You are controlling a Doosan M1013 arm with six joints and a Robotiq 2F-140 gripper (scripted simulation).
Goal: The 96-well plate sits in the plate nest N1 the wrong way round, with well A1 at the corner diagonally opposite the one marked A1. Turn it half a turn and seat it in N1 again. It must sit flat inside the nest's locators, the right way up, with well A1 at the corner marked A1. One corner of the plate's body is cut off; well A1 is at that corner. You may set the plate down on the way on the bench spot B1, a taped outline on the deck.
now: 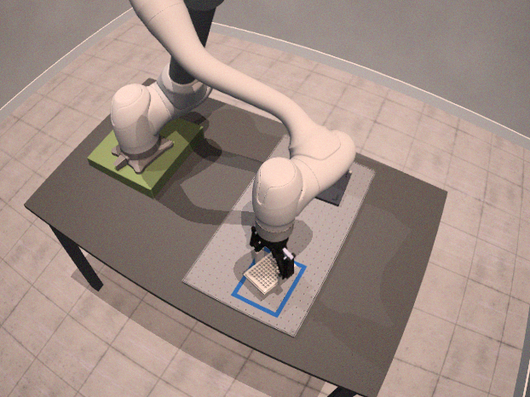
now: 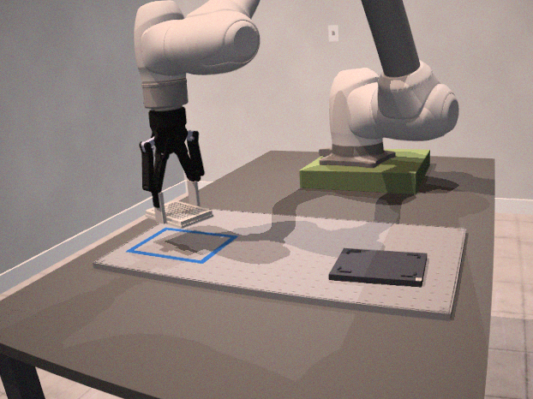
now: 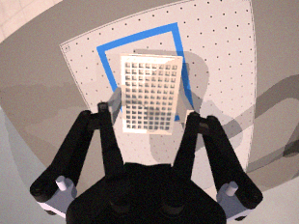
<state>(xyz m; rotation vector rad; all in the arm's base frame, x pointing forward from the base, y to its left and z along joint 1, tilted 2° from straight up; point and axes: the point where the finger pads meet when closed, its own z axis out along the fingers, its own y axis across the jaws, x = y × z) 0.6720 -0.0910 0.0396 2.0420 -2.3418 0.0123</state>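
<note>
Now: hand 420 mm to the right of the dark plate nest N1, 80 mm above it and 70 mm past it. From my hand the other things lie so: pale A1 mark 510 mm to the left, 80 mm below, 40 mm behind; then white 96-well plate 20 mm below.
</note>
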